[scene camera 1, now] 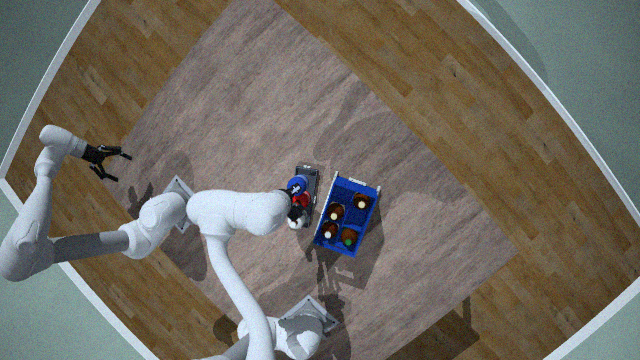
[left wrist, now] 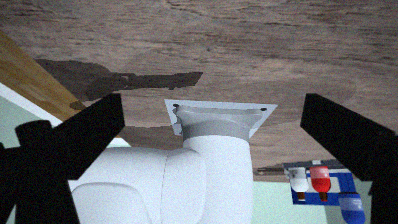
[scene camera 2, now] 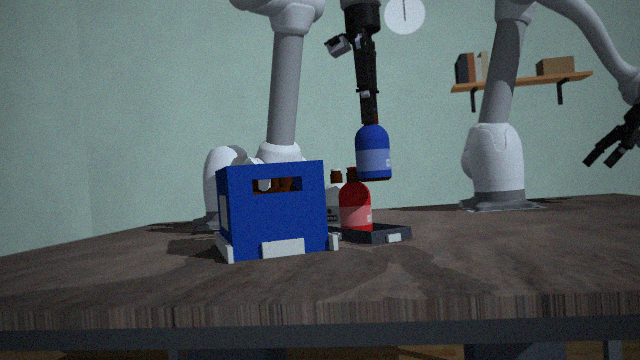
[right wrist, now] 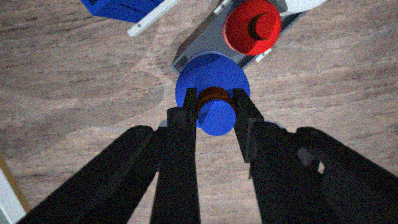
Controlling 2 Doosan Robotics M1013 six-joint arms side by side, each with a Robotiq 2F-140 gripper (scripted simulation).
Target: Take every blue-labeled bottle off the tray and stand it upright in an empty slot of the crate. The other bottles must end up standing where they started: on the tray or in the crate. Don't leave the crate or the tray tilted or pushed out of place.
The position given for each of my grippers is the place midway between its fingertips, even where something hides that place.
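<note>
Scene camera 1 gives me my left gripper point(scene camera 1: 124, 169). Scene camera 2 has a red bottle point(scene camera 2: 355, 210), a blue-labeled bottle point(scene camera 2: 372, 149) and my right gripper point(scene camera 2: 370, 123). In the left wrist view there's my left gripper again point(left wrist: 212, 110), and the right wrist view has both my right gripper point(right wrist: 214, 103) and the blue-labeled bottle point(right wrist: 214, 74).
</note>
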